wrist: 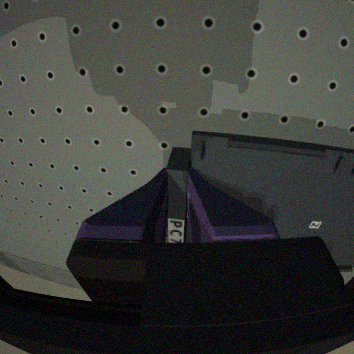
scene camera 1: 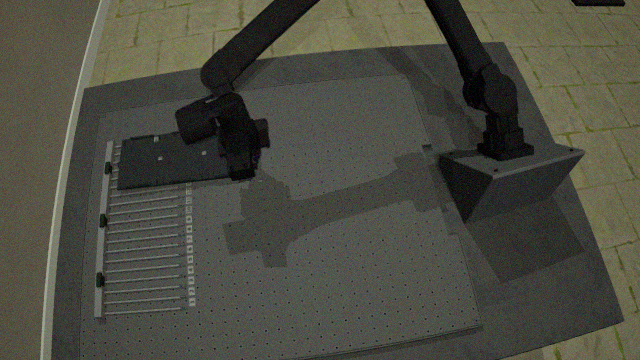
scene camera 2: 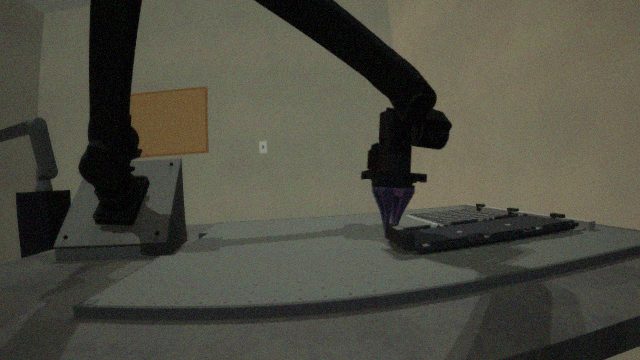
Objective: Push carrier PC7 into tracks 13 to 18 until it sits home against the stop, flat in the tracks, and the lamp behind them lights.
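Places are measured from the arm's base along level axes (x ahead, y right, z down), in millimetres.
Pixels of known places: gripper, fingertip midpoint: [wrist: 177, 176] [scene camera 1: 254, 161] [scene camera 2: 389, 230]; arm's base, link origin: [scene camera 1: 505, 152] [scene camera 2: 123, 201].
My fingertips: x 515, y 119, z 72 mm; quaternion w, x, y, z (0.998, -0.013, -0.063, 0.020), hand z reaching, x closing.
Ahead of a thing's pixels: the offset from my fingertips to its top centre. "spot": to the spot under its first point. Level surfaces: height alone.
The dark flat carrier PC7 {dy +51, dx +156, dz -11 mm} [scene camera 1: 170, 162] [scene camera 2: 480, 234] [wrist: 300, 195] lies over the far end of the row of thin tracks {spot: dy -290, dx +261, dz +17 mm} [scene camera 1: 145, 311], covering most of the far tracks. A narrow gap shows between its leading edge and the pale stop bar {spot: dy -151, dx +352, dz +5 mm} [scene camera 1: 101, 250], and the two look parallel. I cannot tell whether it lies fully flat. My gripper [scene camera 2: 390, 227] [wrist: 177, 176] is shut on the upright end bar of the carrier, labelled PC7. In scene camera 1 the arm hides that end. The dark green block {spot: dy +49, dx +340, dz +0 mm} [scene camera 1: 108, 168] on the stop bar behind the carrier shows no glow.
Two more dark green blocks [scene camera 1: 103, 220] [scene camera 1: 100, 279] sit along the stop bar. Small white number labels {spot: dy -173, dx +157, dz +20 mm} [scene camera 1: 190, 250] line the near ends of the tracks. The perforated plate {dz +20 mm} [scene camera 1: 350, 280] bears the tracks. The arm's wedge-shaped base [scene camera 1: 520, 185] [scene camera 2: 160, 200] stands at the opposite side.
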